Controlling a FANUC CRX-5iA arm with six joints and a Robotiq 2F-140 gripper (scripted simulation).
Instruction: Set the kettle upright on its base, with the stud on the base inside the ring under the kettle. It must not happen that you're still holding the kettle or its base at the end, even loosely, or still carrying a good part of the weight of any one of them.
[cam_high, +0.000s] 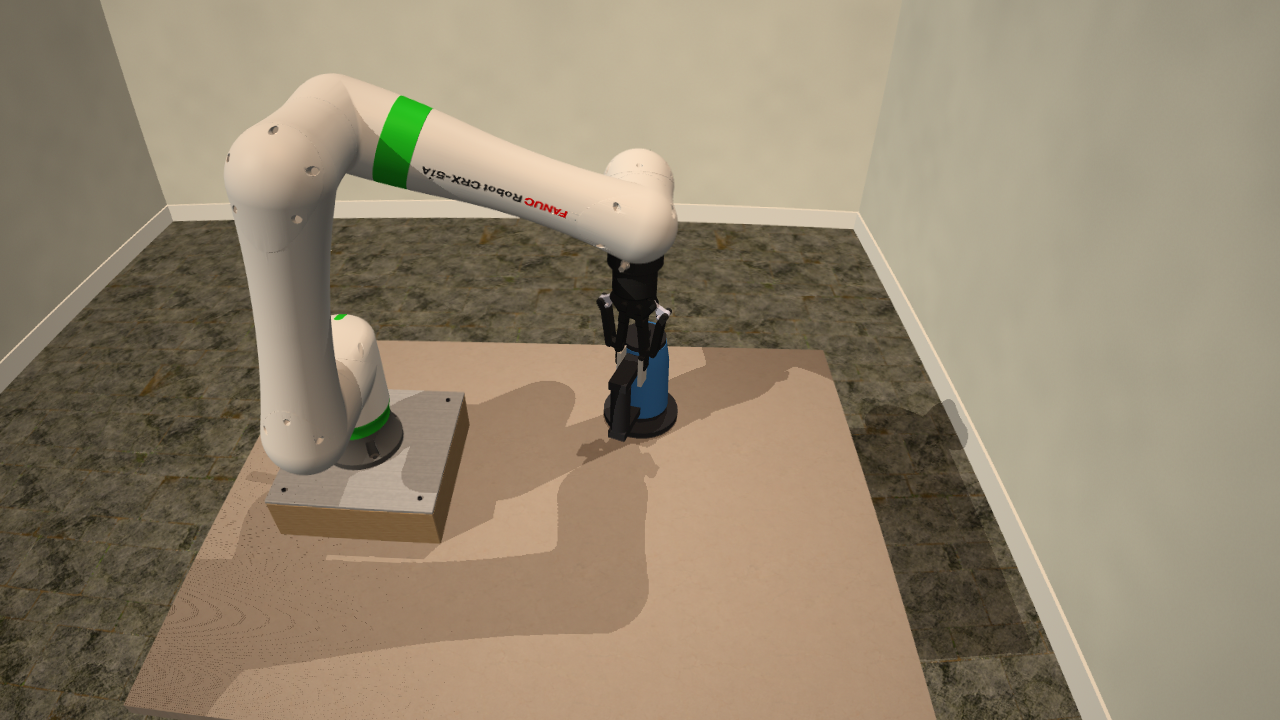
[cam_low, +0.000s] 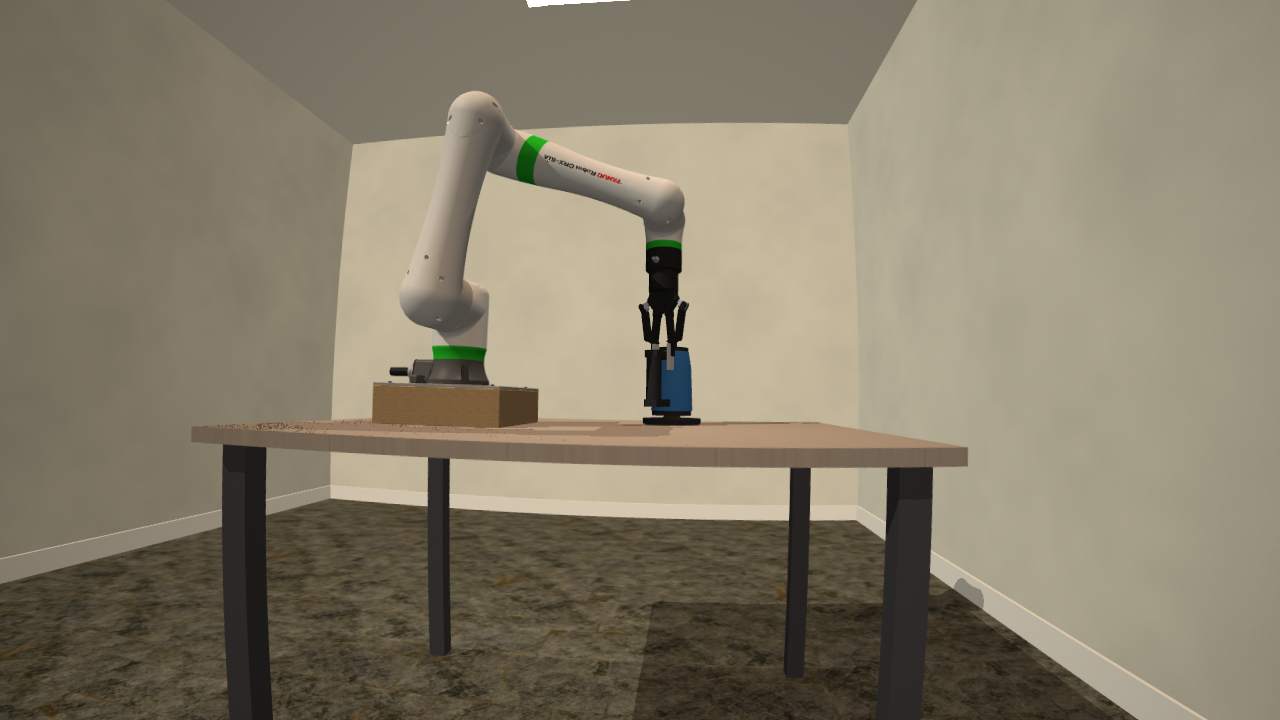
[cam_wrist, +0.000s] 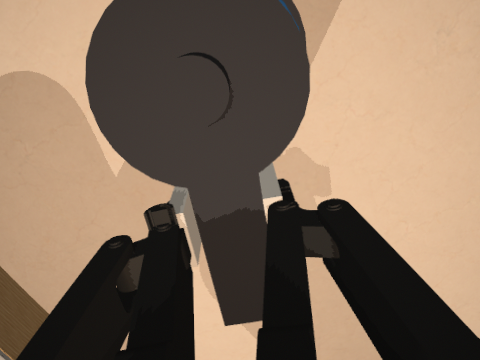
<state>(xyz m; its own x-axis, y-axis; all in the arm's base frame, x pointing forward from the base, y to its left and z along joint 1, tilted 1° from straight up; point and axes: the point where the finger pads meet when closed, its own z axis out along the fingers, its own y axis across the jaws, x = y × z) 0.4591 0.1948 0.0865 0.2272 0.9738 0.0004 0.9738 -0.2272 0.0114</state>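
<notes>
The blue kettle lies 10 mm ahead of my hand, 30 mm to the left of it and 50 mm below it. The rest, counted from my hand: round black base: 10 mm ahead, 60 mm to the left, 160 mm below.
</notes>
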